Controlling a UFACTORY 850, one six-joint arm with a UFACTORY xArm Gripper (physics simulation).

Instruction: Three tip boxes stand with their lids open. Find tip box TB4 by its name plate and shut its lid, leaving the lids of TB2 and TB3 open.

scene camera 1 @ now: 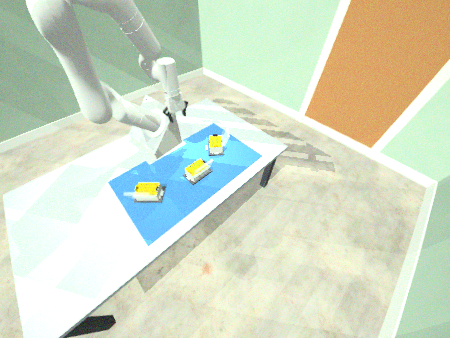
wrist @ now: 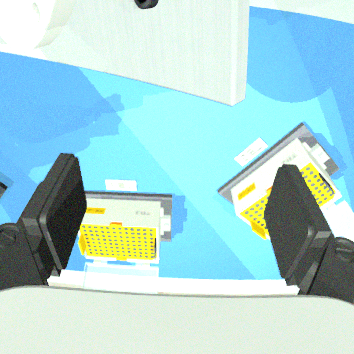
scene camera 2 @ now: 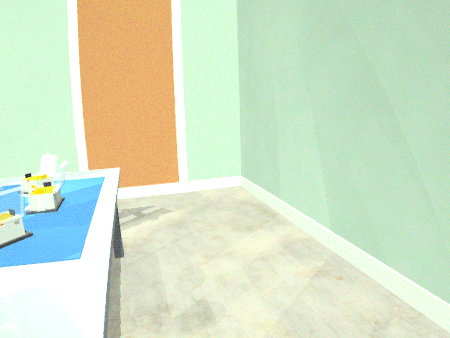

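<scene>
My gripper [scene camera 1: 177, 116] [wrist: 176, 184] is open and empty, high above the mat near the arm's base. In the wrist view a box whose small, blurred name seems to read TB3 [wrist: 120, 231] [scene camera 1: 198, 171] [scene camera 2: 44, 200] is low left, partly behind the left finger. A turned box, seemingly TB2 [wrist: 250, 191] [scene camera 1: 216, 145] [scene camera 2: 30, 186], is partly behind the right finger. The third box, TB4 by elimination [scene camera 1: 148, 192] [scene camera 2: 11, 229], stands leftmost in scene view 1; its name is unreadable, and a dark corner shows at the wrist view's left edge. All three lids are open.
The boxes stand on a blue mat [scene camera 1: 150, 225] [scene camera 2: 65, 240] [wrist: 165, 145] on a white table [scene camera 1: 60, 240] [scene camera 2: 50, 295]. The pale base block [wrist: 200, 55] of the arm rises behind the mat. Small white labels [wrist: 121, 185] [wrist: 251, 152] lie beside two boxes.
</scene>
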